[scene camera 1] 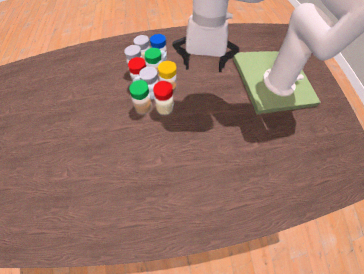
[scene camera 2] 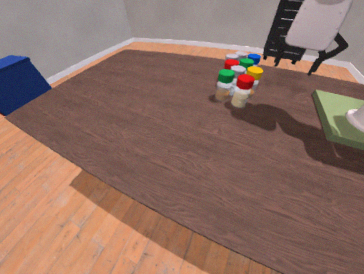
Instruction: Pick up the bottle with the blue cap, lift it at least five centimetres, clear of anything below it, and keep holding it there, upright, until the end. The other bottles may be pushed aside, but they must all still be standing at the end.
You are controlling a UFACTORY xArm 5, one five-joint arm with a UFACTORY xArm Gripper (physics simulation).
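Pixels of known places: gripper, between the fingertips: (scene camera 1: pixel 203 67) (scene camera 2: pixel 292 69); arm's base, origin of its link: (scene camera 1: pixel 279 82).
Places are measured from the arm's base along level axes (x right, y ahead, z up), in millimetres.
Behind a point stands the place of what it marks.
The bottle with the blue cap (scene camera 1: pixel 158 41) {x 223, y 386, z 80 mm} (scene camera 2: pixel 254 59) {x 212, y 385, z 73 mm} stands upright at the back right of a tight group of bottles; its body is mostly hidden. A grey-capped bottle (scene camera 1: pixel 141 42) {x 238, y 443, z 80 mm} stands left of it, and a green-capped bottle (scene camera 1: pixel 153 55) {x 157, y 418, z 80 mm} (scene camera 2: pixel 245 64) {x 143, y 422, z 74 mm} in front of it. A yellow-capped bottle (scene camera 1: pixel 167 69) {x 81, y 391, z 80 mm} (scene camera 2: pixel 254 73) {x 65, y 392, z 77 mm} stands farther forward on the right side. My gripper (scene camera 1: pixel 204 68) {x 23, y 300, z 122 mm} (scene camera 2: pixel 294 69) {x 23, y 300, z 122 mm} is open and empty, pointing down above the table, to the right of the group and apart from the bottles. Its left finger is hard to make out in scene camera 2.
More standing bottles include red-capped ones (scene camera 1: pixel 163 91) {x 2, y 423, z 80 mm} (scene camera 1: pixel 137 66) {x 124, y 476, z 80 mm}, a front green-capped one (scene camera 1: pixel 139 90) {x 27, y 487, z 79 mm} (scene camera 2: pixel 226 76) {x 14, y 486, z 77 mm} and grey-capped ones (scene camera 1: pixel 148 76) {x 71, y 451, z 80 mm} (scene camera 1: pixel 132 53) {x 191, y 482, z 80 mm}. The arm's base stands on a green board (scene camera 1: pixel 250 85) {x 11, y 120, z 0 mm} (scene camera 2: pixel 326 117) {x -6, y 129, z -2 mm} at the right. A black slatted chair (scene camera 2: pixel 285 30) is behind the table.
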